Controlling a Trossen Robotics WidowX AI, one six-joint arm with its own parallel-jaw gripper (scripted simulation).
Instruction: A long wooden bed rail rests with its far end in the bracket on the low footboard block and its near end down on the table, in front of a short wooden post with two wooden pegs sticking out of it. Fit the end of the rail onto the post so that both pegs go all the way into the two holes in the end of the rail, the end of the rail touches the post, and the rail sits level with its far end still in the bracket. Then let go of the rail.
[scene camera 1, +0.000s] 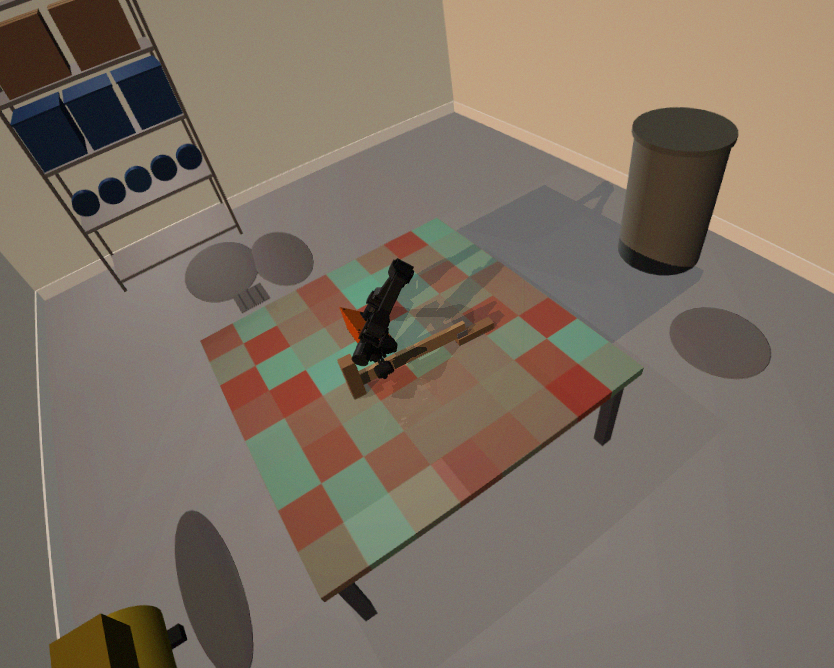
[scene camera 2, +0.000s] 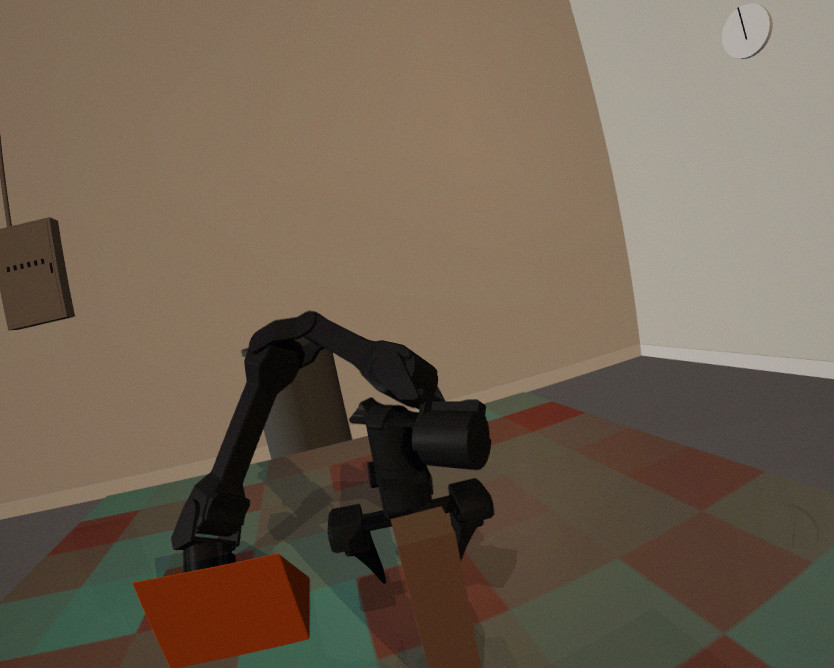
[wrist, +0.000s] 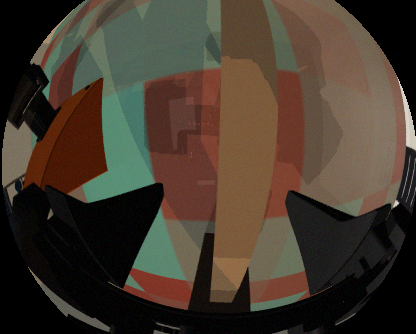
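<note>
A long wooden rail (scene camera 1: 449, 334) is visible, also in the wrist view as the rail (wrist: 248, 127). A short wooden post (scene camera 1: 348, 368) is present. The gripper (scene camera 2: 421, 573), open and holding nothing, is visible in the wrist view too: the gripper (wrist: 226, 194).
</note>
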